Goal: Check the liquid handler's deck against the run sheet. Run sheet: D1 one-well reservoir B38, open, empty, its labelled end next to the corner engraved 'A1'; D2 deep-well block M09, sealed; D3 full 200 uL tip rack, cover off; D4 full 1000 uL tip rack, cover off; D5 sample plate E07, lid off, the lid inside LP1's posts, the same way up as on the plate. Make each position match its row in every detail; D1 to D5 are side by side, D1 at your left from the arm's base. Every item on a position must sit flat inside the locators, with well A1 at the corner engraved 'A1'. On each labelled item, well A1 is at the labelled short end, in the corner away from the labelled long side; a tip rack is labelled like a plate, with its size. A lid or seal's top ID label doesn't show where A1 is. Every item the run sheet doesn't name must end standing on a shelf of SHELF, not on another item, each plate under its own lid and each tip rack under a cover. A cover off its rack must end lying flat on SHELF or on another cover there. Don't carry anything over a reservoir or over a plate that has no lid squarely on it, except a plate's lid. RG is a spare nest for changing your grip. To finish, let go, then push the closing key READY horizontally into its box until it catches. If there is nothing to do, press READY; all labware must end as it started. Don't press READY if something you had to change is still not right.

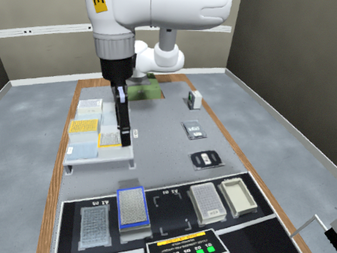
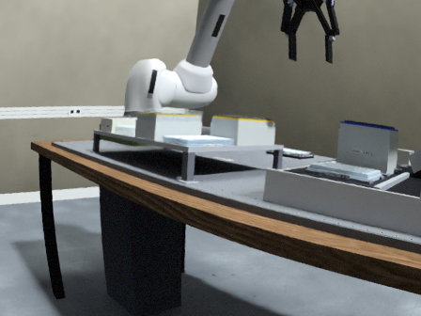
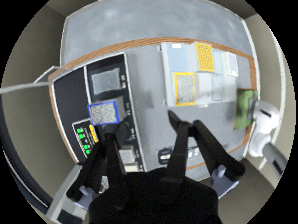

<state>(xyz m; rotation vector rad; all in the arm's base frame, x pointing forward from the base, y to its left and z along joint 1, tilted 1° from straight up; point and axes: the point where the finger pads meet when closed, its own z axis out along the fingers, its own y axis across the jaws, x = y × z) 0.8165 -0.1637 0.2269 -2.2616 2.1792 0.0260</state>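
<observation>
My gripper is now 19 cm above the yellow-rimmed tip rack, 16 cm past it and 3 cm to the left of it. Round my hand: blue-rimmed tip rack: 18 cm below, 16 cm ahead, 1 cm to the right; deep-well block: 24 cm to the left, 23 cm below, 18 cm ahead; clear sample plate: 24 cm below, 16 cm ahead, 13 cm to the right.
</observation>
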